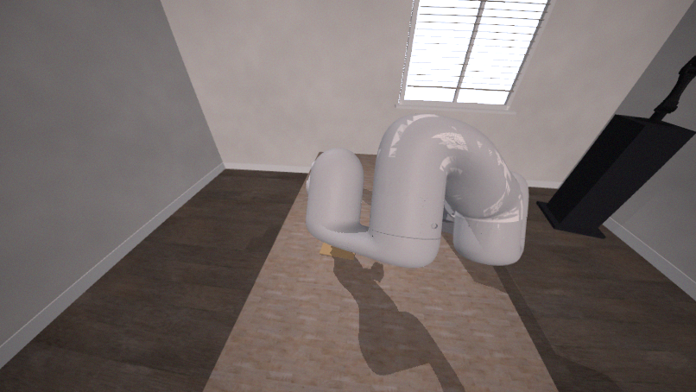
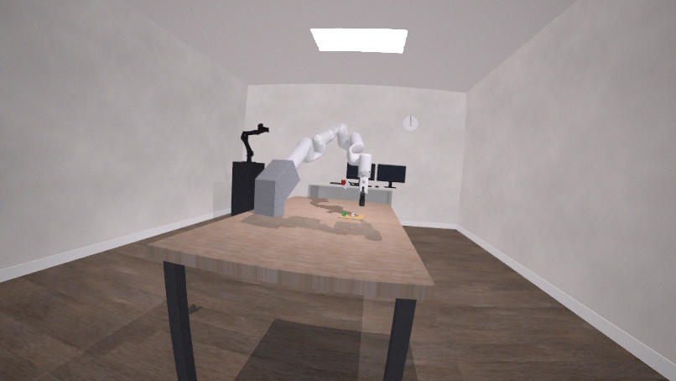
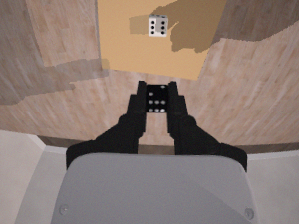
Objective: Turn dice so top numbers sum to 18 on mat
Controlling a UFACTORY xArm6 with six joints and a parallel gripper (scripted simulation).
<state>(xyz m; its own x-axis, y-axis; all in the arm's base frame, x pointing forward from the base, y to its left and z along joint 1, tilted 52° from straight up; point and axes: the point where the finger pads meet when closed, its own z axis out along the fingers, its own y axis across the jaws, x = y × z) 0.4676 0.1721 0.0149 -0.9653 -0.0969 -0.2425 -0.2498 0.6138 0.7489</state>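
Now: the white die 50 mm behind my hand, 10 mm to the right of it and 80 mm below it. Round my hand: black die (10 mm below); mat (50 mm behind, 10 mm to the right, 90 mm below); green die (100 mm behind, 20 mm to the right, 80 mm below).
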